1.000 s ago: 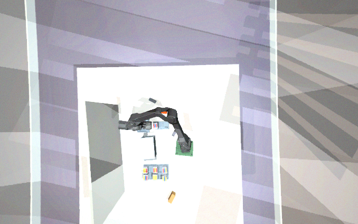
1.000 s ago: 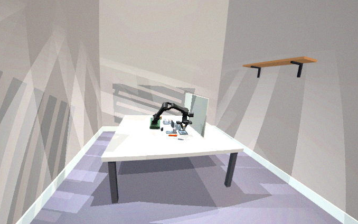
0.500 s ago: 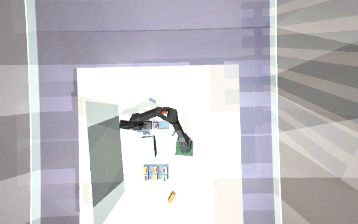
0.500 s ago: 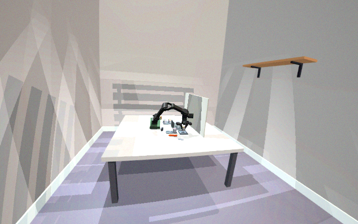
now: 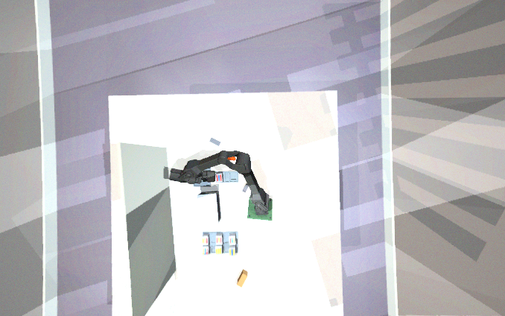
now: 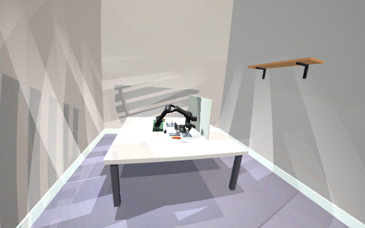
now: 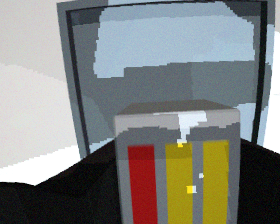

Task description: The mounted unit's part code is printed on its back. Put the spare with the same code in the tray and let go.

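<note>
My gripper tip is 20 mm above the light-blue tray. The rest, counted from my gripper tip: mounted unit: 50 mm behind, 180 mm to the left, 30 mm above; striped spare: 100 mm behind, 20 mm to the left, 20 mm above; grey panel: 190 mm ahead, 190 mm to the left, 200 mm above.
</note>
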